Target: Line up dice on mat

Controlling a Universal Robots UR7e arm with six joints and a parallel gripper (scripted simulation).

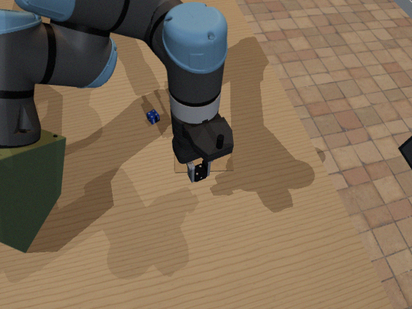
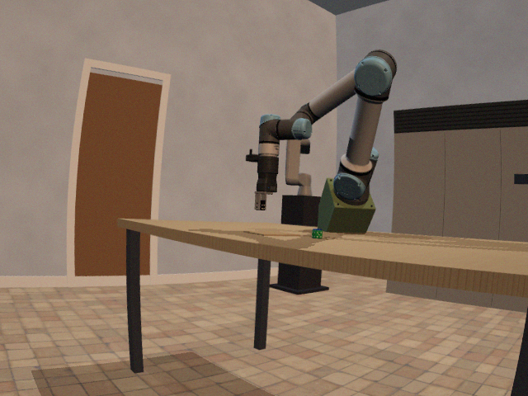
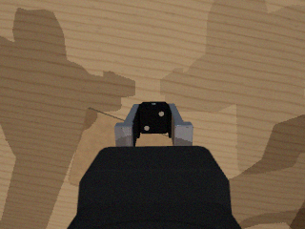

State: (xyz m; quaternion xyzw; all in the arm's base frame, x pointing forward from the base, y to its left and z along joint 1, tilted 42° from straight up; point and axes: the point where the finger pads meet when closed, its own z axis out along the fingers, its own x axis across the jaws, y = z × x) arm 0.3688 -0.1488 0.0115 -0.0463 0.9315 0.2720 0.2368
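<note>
Right now the mat is 30 mm ahead of my hand, 110 mm to the left of it and 90 mm below it. The rest, counted from my hand: blue die 80 mm behind, 220 mm to the left, 80 mm below; green die 10 mm behind, 290 mm to the left, 80 mm below; black die 10 mm below.
</note>
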